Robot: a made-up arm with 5 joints.
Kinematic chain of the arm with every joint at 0, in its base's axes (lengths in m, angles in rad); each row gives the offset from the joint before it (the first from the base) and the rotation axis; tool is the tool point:
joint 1: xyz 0 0 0.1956 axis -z
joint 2: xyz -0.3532 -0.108 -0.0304 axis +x
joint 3: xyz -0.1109 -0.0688 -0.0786 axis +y
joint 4: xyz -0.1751 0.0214 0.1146 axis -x
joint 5: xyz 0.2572 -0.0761 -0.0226 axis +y
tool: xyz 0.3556 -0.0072 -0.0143
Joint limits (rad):
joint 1: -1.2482..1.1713
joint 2: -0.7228..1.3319
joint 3: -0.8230..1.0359
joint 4: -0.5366..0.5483
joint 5: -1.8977..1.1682
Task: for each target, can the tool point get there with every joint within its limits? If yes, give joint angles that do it. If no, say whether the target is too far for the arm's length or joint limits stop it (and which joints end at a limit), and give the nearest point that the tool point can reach.
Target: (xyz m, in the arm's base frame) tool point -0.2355 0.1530 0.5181
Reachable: yes | joints 0.8535 -0.2819 0.2063 0.1845 -1.5535
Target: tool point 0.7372 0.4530 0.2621
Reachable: no: joint limits stop it (at a limit: joint 1, joint 2, joint 4) | nearest point 0.1795 0.4174 0.0429 | short by 0.600 m
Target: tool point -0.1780 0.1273 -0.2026
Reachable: yes | joints 0.7561 0.2763 0.4886 -0.4106 0.6452
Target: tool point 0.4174 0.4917 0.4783
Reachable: no: joint limits stop it (at a limit: joint 1, joint 2, joint 4) | nearest point 0.0227 0.4006 0.4207 | short by 0.409 m
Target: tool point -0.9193 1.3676 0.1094
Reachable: no: too far | nearest point -0.6135 0.6114 0.1491 | short by 0.817 m
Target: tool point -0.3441 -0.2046 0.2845
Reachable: yes | joints 0.6006 0.9347 0.5568 0.2212 -1.6628
